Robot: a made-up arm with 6 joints.
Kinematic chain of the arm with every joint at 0, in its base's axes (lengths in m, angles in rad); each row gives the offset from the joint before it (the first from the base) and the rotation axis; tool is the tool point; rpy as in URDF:
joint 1: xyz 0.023 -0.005 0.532 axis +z
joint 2: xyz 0.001 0.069 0 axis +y
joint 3: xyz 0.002 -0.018 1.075 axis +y
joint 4: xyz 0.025 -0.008 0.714 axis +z
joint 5: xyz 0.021 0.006 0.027 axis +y
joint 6: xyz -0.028 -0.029 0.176 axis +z
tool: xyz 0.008 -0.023 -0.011 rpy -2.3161 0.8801 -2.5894
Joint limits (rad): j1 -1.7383..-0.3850 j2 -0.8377..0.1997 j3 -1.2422..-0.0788 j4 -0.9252..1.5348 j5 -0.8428..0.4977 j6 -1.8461..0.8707
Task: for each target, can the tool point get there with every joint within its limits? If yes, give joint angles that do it. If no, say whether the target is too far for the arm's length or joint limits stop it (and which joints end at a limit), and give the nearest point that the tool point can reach.
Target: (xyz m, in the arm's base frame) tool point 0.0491 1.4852 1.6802
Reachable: yes | joints -1.5846 -0.6265 -0.6731 0.1938 -0.0549 0.5359
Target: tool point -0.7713 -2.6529 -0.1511
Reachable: no: too far | nearest point -1.3782 0.4819 0.8138 | short by 3.336 m
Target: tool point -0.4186 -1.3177 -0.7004
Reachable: no: joint limits stop it (at a limit: joint 1, joint 2, joint 3, joint 5) | nearest point -1.3439 0.5124 0.7771 | short by 2.528 m
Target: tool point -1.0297 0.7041 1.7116
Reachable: yes | joints -0.5530 -0.3968 -0.8819 -0.6082 -0.5218 -0.0594
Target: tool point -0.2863 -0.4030 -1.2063
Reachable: no: joint limits stop it (at a limit: joint 1, joint 2, joint 3, joint 5) | nearest point -1.3170 0.5532 0.7594 | short by 2.417 m
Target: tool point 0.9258 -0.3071 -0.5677
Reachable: no: joint limits stop it (at a limit: joint 1, joint 2, joint 3, joint 5) | nearest point 0.3627 1.4136 0.7670 | short by 2.249 m
